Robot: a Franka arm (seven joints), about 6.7 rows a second.
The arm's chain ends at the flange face. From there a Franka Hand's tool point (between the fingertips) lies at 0.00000 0.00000 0.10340 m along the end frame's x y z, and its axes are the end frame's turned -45 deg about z.
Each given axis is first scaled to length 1.
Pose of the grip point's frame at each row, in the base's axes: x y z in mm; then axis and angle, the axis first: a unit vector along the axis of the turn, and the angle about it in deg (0 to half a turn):
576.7 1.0 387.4 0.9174 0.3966 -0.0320 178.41
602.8 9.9 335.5 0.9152 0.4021 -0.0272 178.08
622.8 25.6 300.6 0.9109 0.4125 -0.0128 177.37
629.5 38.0 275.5 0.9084 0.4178 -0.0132 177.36
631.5 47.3 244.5 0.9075 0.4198 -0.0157 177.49
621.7 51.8 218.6 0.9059 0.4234 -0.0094 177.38
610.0 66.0 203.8 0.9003 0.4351 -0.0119 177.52
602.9 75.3 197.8 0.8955 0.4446 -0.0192 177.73
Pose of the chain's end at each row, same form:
581.6 6.3 490.5 0.9996 0.0153 -0.0243 177.13
606.6 15.3 438.7 0.9996 0.0213 -0.0187 177.03
623.3 31.0 403.9 0.9995 0.0325 -0.0030 177.01
630.0 43.5 378.8 0.9993 0.0384 -0.0034 176.98
632.5 52.8 347.7 0.9992 0.0406 -0.0061 176.99
621.5 56.9 321.9 0.9990 0.0445 0.0001 177.17
610.3 71.1 307.1 0.9983 0.0575 -0.0027 177.19
604.6 80.7 301.0 0.9976 0.0681 -0.0102 177.06

